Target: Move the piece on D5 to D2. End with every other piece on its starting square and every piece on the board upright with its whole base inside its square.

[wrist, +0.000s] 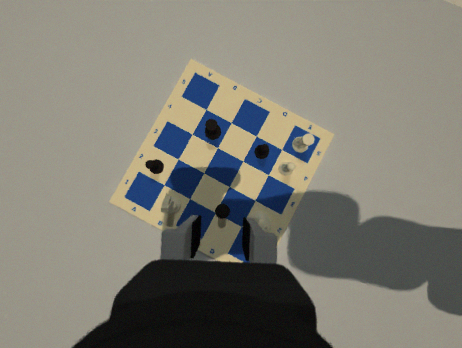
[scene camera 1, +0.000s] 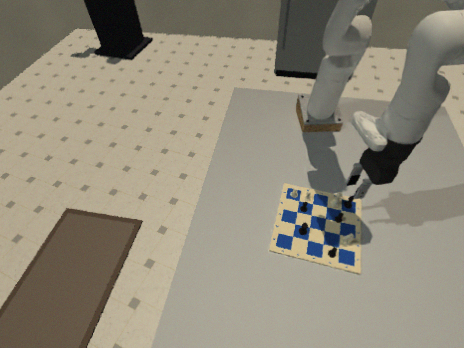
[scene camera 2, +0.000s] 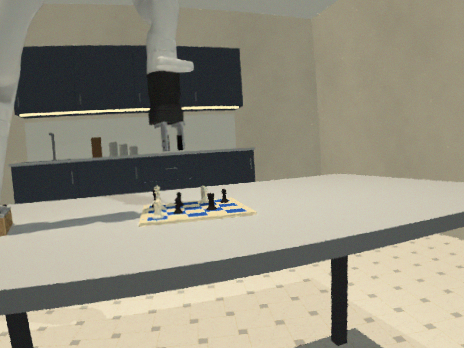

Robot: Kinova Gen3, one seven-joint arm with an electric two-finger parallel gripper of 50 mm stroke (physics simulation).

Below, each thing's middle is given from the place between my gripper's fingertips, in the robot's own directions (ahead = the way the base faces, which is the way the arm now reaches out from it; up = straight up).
Labels:
The chessboard [scene camera 1: 323, 233] is 3 cm ahead of my hand, 5 cm to the right of it and 13 cm below it.

